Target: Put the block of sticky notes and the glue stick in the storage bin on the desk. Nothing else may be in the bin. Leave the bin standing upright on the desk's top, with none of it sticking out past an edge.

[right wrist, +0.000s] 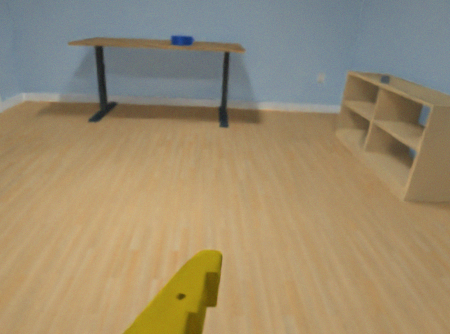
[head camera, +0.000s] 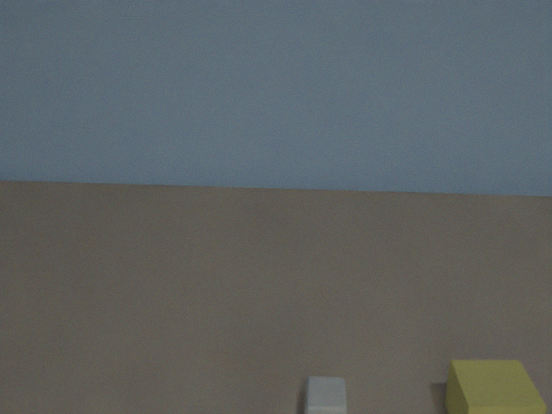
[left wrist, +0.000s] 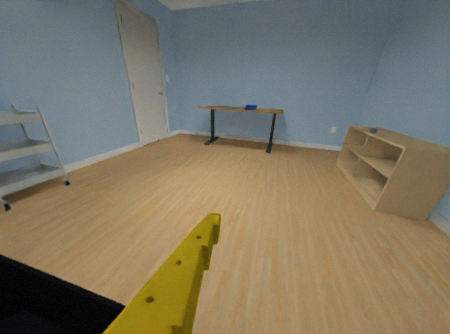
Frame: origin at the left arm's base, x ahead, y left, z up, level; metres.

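Where they show: left hand, its tool point: [left wrist: 219, 224]; right hand, its tool point: [right wrist: 220, 272].
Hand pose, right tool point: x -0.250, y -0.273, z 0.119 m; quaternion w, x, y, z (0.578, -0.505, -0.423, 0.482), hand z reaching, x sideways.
Things, the pixels of their top centre, and the offset from my right tool point. Level surfaces: height alone.
- desk, height of its surface: dz -0.178 m
- yellow block, centre of its top: [head camera: 495, 382] dx +0.584, dy -0.005, dz +0.055 m
- small whitish block, centre of its top: [head camera: 325, 391] dx +0.586, dy +0.108, dz +0.041 m
- grey-brown top, height of its surface: dz +0.016 m
A blue bin [left wrist: 251, 107] [right wrist: 182, 40] stands upright on the desk [left wrist: 225, 108] [right wrist: 125, 44] across the room; its inside is hidden. A yellow block [head camera: 495, 382], which looks like the sticky notes, sits on a grey-brown top at the bottom right of the head view, partly cut off. I cannot make out the glue stick. My left gripper [left wrist: 213, 220] and my right gripper [right wrist: 212, 256] each show one notched yellow jaw, so both are open and empty. Both are over the floor, far from the desk and bin.
A small whitish block [head camera: 326, 392] sits left of the yellow one on the grey-brown top [head camera: 200, 300]. A wooden shelf unit [left wrist: 415, 175] [right wrist: 430, 150] with a small grey thing [left wrist: 373, 130] [right wrist: 385, 79] on top stands at the right. A grey cart [left wrist: 50, 132] stands at the left.
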